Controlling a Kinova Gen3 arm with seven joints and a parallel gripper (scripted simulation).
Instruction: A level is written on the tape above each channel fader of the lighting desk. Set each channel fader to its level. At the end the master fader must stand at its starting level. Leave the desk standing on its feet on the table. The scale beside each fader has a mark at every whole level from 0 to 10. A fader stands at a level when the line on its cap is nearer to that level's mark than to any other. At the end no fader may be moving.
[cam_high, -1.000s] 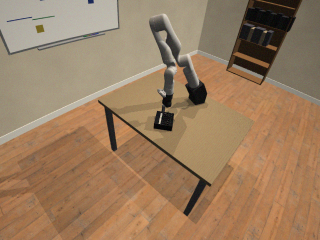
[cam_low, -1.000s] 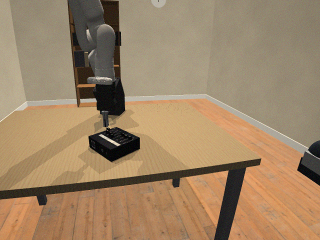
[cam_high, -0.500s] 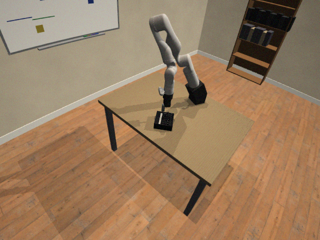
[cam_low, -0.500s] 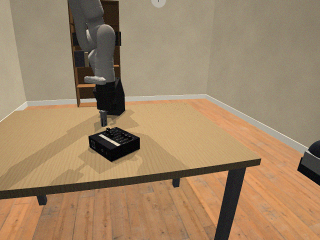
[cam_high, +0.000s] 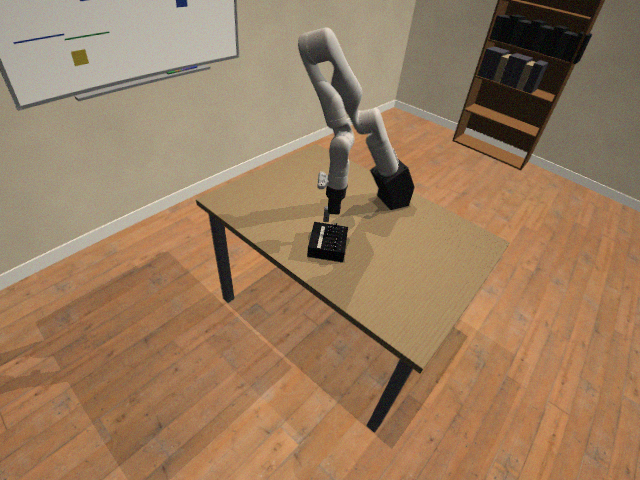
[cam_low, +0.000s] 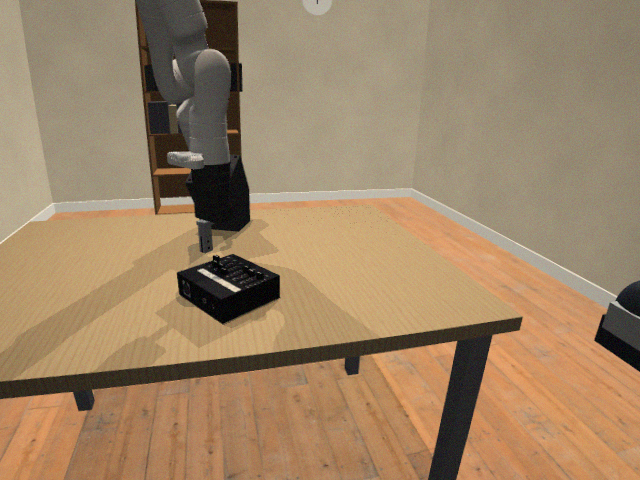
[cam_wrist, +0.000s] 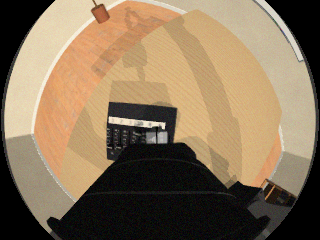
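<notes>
The fader lies 20 mm behind my hand, 20 mm to the left of it and 50 mm below it.
</notes>
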